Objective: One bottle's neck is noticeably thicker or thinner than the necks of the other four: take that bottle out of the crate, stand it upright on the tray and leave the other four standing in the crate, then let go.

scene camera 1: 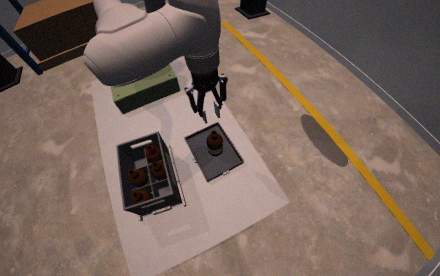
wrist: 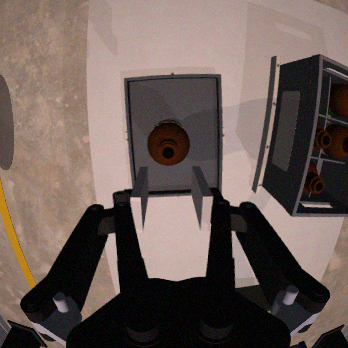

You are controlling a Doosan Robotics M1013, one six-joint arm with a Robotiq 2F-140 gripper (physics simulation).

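Frame: origin at the arm's base, x down, y left, z ahead, level; millimetres.
Seen in the pictures: gripper, fingertip midpoint: [scene camera 1: 211,118] [wrist: 169,179].
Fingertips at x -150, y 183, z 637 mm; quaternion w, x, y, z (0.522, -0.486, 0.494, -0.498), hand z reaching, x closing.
Note:
A point is followed by its place in that frame.
A brown bottle [scene camera 1: 215,143] @(y 177, x -8, z 670 mm) [wrist: 168,144] @(y 184, x -51, z 655 mm) stands upright on the dark grey tray [scene camera 1: 232,165] @(y 216, x 104, z 756 mm) [wrist: 200,95] @(y 116, x 103, z 729 mm). The dark crate [scene camera 1: 177,192] @(y -55, x 44, z 772 mm) [wrist: 285,130] @(y -38, x 22, z 666 mm) holds the other brown bottles, among them one at the back [scene camera 1: 152,152] @(y -77, x -35, z 596 mm), one at the middle right [scene camera 1: 158,170] @(y -81, x -30, z 680 mm), one at the middle left [scene camera 1: 137,177] @(y -170, x -25, z 665 mm) and one at the front left [scene camera 1: 140,196] @(y -176, x -42, z 751 mm); they stand in its compartments. In the wrist view, the crate is cut off at the right edge. My gripper [scene camera 1: 211,116] @(y 183, x -150, z 637 mm) [wrist: 169,179] @(y 183, x -150, z 637 mm) is open and empty, above the back edge of the tray and apart from the bottle there.
The crate and tray stand side by side on a pale mat [scene camera 1: 240,215] @(y 135, x 109, z 967 mm) [wrist: 107,175] @(y 325, x 108, z 563 mm), with a gap between them. A green block [scene camera 1: 145,90] @(y -8, x 6, z 188 mm) lies behind them, under the arm. A brown box [scene camera 1: 57,30] stands at the back left. A yellow line [scene camera 1: 300,95] crosses the floor on the right.

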